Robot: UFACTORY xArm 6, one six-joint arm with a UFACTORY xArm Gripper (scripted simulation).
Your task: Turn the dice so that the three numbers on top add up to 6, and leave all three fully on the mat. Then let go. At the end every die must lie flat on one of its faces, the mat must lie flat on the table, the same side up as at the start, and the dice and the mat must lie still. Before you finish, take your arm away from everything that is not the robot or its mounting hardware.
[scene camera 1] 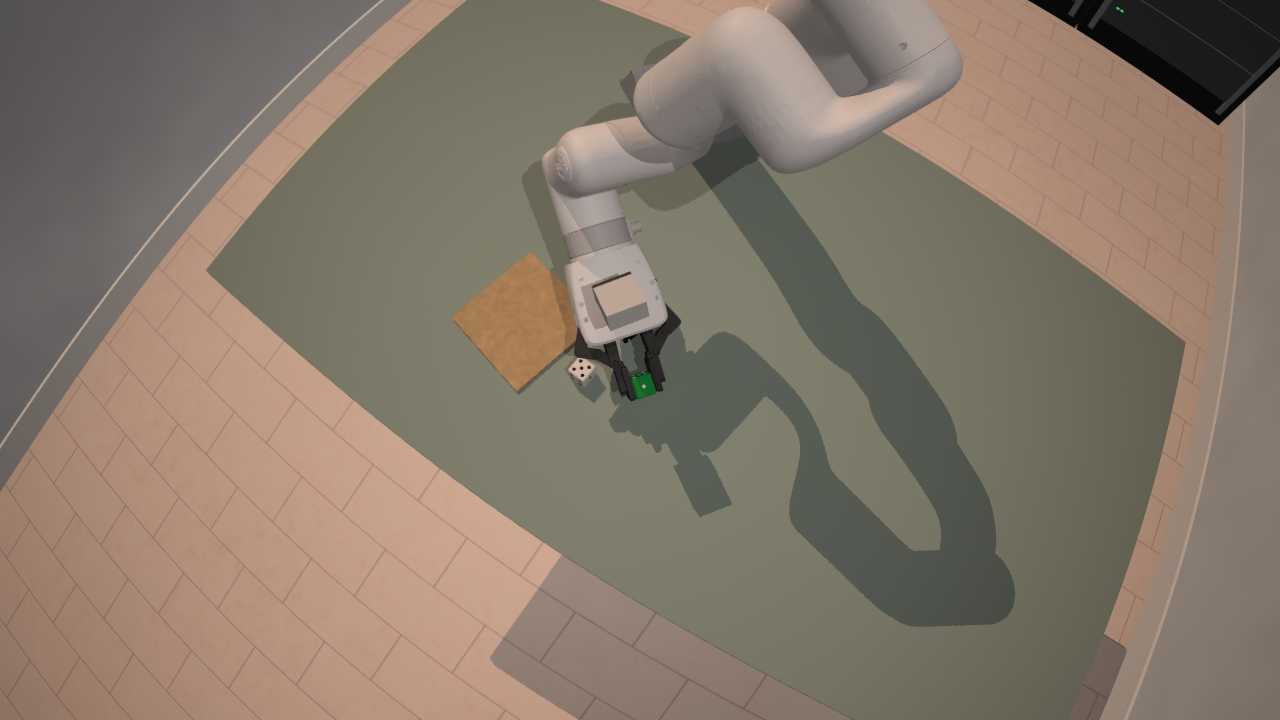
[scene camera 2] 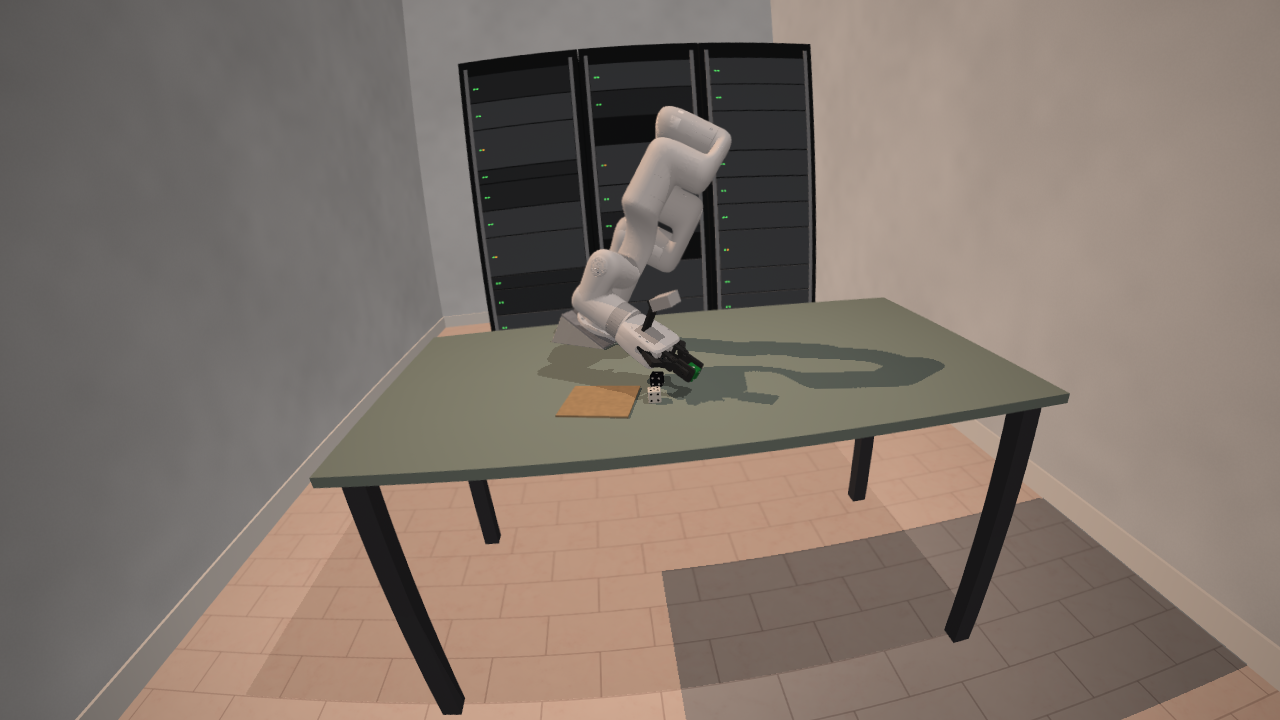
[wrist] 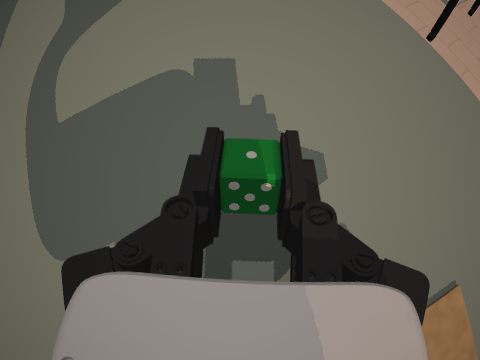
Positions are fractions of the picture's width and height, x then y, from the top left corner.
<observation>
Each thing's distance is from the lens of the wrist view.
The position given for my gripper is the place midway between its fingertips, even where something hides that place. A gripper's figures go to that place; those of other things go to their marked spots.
my gripper (wrist: 0.52,0.43): 14 cm
green die (wrist: 0.52,0.49): 12 cm
</observation>
